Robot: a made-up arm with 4 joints.
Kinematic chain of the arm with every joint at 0, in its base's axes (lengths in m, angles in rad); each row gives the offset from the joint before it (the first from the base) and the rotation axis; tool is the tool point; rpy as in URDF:
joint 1: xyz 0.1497 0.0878 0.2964 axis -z
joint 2: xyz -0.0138 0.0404 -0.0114 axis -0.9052 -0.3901 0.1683
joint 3: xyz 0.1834 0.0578 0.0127 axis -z
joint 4: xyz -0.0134 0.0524 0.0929 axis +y
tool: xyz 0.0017 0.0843 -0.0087 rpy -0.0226 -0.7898 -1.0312
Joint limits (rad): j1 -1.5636..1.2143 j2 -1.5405..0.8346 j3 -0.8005..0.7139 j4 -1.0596..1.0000
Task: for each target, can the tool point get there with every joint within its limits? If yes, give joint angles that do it. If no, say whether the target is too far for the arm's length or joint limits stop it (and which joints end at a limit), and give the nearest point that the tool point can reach.
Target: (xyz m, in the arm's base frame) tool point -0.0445 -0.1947 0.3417
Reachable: no: joint limits stop it (at a limit: joint 1, joint 2, joint 3, joint 4) | nearest point 0.1866 -0.0638 0.3726 | short by 0.267 m
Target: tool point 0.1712 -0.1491 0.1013
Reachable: no: joint limits stop it (at a limit: joint 1, joint 2, joint 3, joint 4) | nearest point 0.2762 -0.2034 0.2845 | short by 0.218 m
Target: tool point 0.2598 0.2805 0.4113
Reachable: yes | joints -0.7787 -1.1457 -0.1279 0.7221
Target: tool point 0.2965 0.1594 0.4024
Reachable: yes | joints -0.3024 -1.2795 -0.6207 -0.0418
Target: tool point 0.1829 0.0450 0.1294
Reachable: no: joint limits stop it (at a limit: joint 1, joint 2, joint 3) | nearest point 0.3666 0.1454 0.2709 | short by 0.253 m
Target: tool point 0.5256 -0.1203 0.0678
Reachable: no: too far | nearest point 0.4275 -0.0660 0.2845 | short by 0.244 m
